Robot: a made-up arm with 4 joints.
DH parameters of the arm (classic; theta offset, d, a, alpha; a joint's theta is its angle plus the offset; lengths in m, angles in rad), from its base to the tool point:
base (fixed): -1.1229 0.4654 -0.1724 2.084
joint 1: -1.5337 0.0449 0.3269 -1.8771
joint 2: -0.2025 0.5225 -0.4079 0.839
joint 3: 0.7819 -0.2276 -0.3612 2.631
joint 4: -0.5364 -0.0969 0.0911 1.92
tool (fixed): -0.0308 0.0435 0 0
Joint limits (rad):
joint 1: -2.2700..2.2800
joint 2: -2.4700..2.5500
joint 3: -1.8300..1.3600
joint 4: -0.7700..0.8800
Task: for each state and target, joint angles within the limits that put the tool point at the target. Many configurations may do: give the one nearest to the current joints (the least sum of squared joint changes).
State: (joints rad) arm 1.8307 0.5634 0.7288 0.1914
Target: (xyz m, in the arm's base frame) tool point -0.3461 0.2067 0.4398
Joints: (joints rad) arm 2.2800 0.4089 1.1300 -0.5604
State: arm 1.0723 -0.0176 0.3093 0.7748
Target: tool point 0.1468 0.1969 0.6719
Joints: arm 0.8230 -0.7100 1.0731 0.2864
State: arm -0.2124 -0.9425 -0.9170 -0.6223
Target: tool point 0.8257 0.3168 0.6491
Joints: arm -0.2179 -0.8922 -0.9396 -0.5339
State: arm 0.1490 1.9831 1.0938 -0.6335
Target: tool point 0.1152 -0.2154 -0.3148
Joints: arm 0.1940 2.4338 0.7217 -0.6698
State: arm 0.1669 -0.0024 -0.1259 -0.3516
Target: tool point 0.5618 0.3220 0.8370
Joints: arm 0.0975 -0.8343 -0.2311 -0.4667
